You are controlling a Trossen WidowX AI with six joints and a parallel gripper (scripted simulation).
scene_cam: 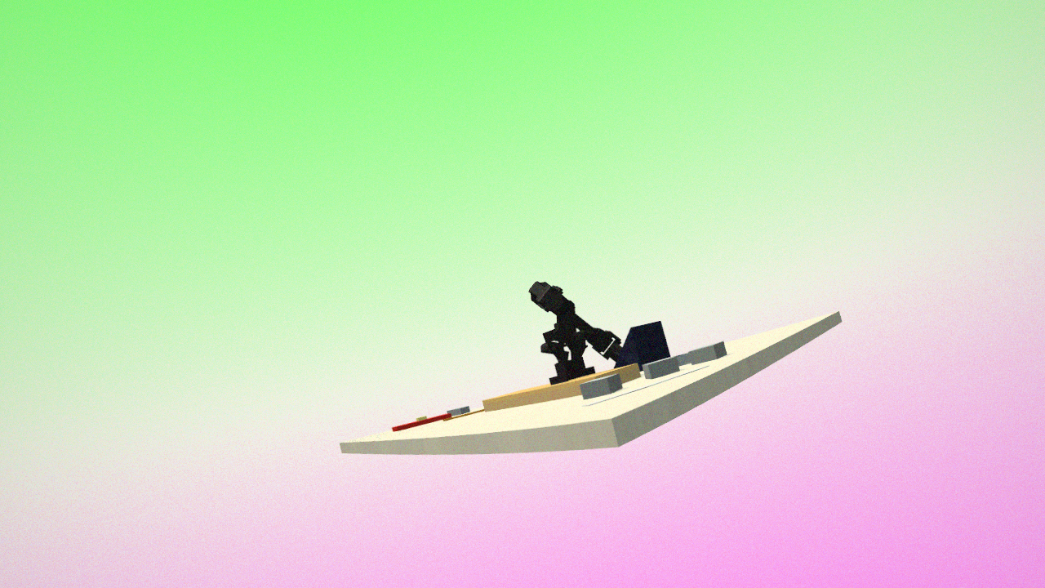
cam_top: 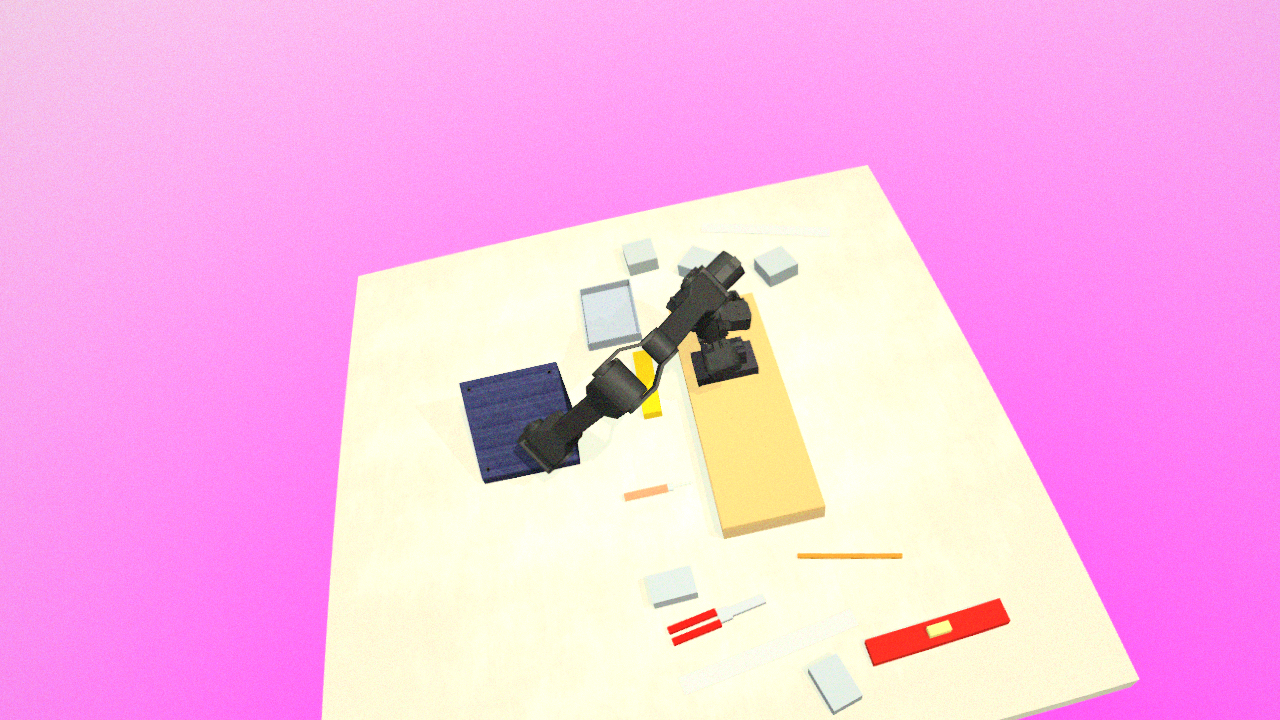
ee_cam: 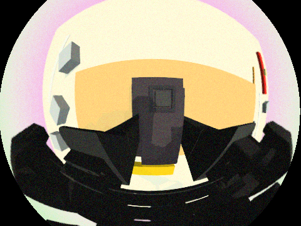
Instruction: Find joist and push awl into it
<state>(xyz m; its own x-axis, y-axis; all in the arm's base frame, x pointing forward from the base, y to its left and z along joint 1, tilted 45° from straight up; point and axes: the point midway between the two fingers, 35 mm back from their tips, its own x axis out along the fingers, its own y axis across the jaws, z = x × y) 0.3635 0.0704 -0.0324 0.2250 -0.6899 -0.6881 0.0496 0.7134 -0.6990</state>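
The grey tray lies 24 cm to the left of my gripper tip, 20 cm behind it and 5 cm below it. Round my gripper tip: awl 21 cm to the right, 18 cm behind, 6 cm below; stud finder 2 cm above, 1 cm ahead; yellow block 16 cm behind, 6 cm below, 3 cm to the left.
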